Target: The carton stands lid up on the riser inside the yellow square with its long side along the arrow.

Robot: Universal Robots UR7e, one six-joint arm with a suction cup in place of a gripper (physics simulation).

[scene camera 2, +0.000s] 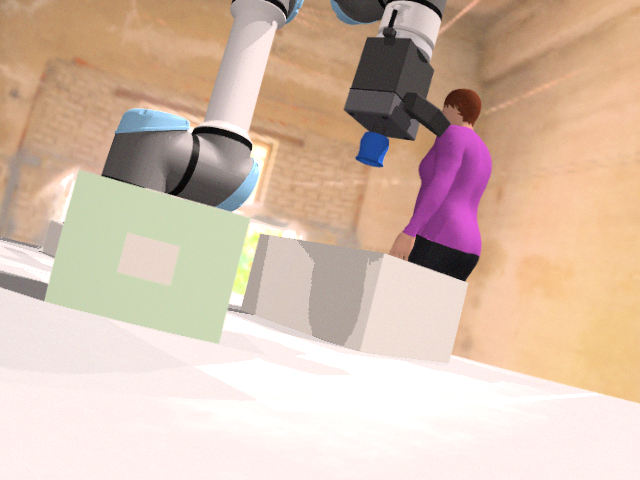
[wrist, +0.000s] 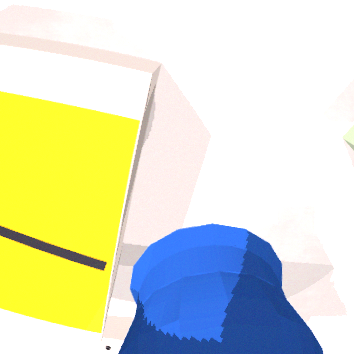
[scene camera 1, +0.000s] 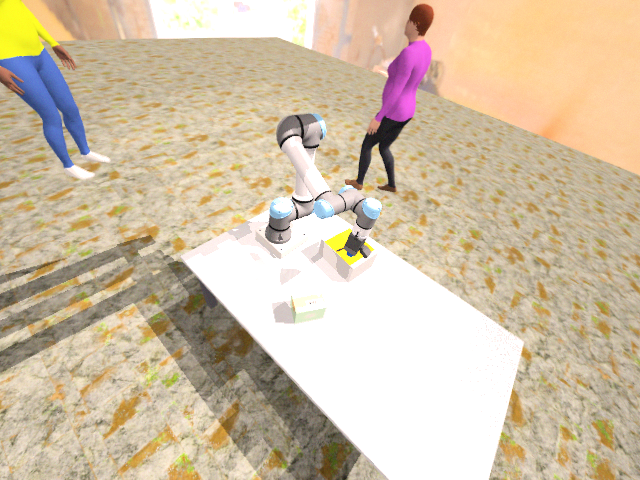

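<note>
The carton [scene camera 1: 308,310] [scene camera 2: 142,260] is a pale green box with a pinkish patch on one side. It stands on the table, apart from the riser, and its corner shows at the right edge of the wrist view [wrist: 350,138]. Which face is the lid I cannot tell. The riser [scene camera 1: 362,268] [scene camera 2: 413,310] [wrist: 75,75] is a whitish block with a yellow square [scene camera 1: 337,241] [wrist: 60,165] on top. A dark arrow line [wrist: 55,247] runs across the square; its head does not show. My gripper [scene camera 1: 350,254] [scene camera 2: 372,150] [wrist: 207,280], a blue suction cup, is open with nothing on it, above the riser.
The white table [scene camera 1: 413,351] [scene camera 2: 310,413] bears the arm's base [scene camera 1: 279,236], which stands behind the carton and beside the riser. A person in purple [scene camera 1: 405,77] [scene camera 2: 454,180] stands behind the table. Another in yellow [scene camera 1: 20,31] stands at the far left.
</note>
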